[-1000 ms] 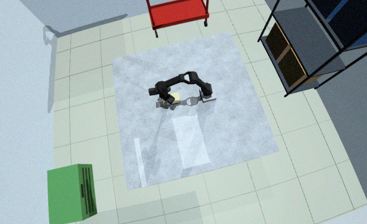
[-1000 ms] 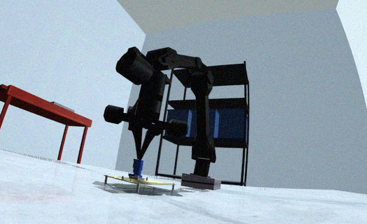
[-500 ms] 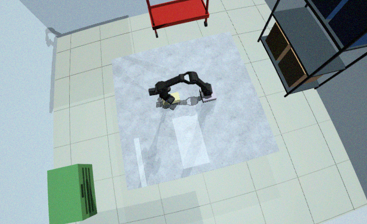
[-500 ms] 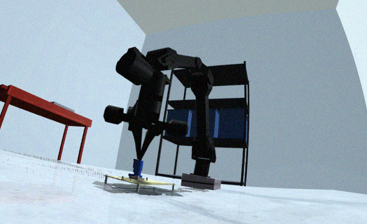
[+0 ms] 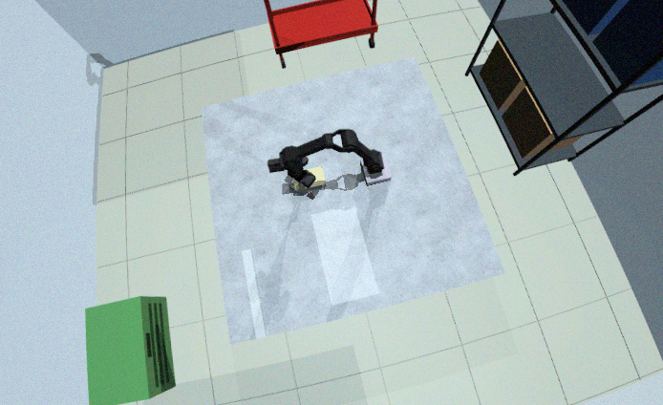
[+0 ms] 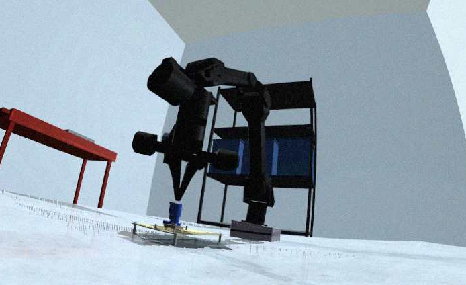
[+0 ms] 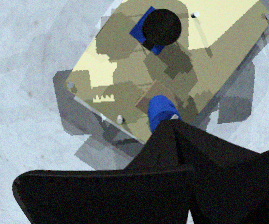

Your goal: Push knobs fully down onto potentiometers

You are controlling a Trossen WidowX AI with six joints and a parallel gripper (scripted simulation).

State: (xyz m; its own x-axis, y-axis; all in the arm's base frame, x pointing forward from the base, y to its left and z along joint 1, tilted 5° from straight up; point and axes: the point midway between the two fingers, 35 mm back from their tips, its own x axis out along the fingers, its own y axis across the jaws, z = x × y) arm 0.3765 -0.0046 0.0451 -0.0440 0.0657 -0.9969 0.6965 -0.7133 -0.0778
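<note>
Right now the knob is 20 mm below my gripper tip.
</note>
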